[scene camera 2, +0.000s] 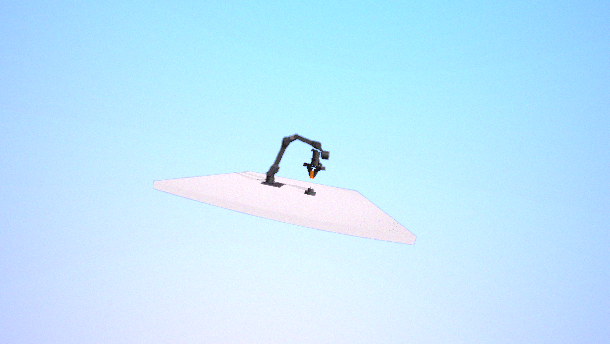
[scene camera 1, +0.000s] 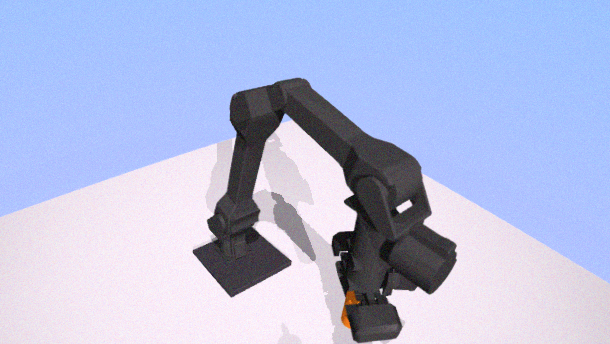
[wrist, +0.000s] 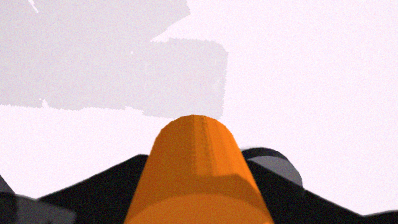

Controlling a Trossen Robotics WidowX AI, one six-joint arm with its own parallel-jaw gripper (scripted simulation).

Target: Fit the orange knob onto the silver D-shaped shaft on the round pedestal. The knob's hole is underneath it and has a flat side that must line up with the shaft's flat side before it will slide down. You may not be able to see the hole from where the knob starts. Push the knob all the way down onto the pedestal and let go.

Observation:
My gripper carries an orange knob. Further things: a dark pedestal.
My gripper also shows in the wrist view.

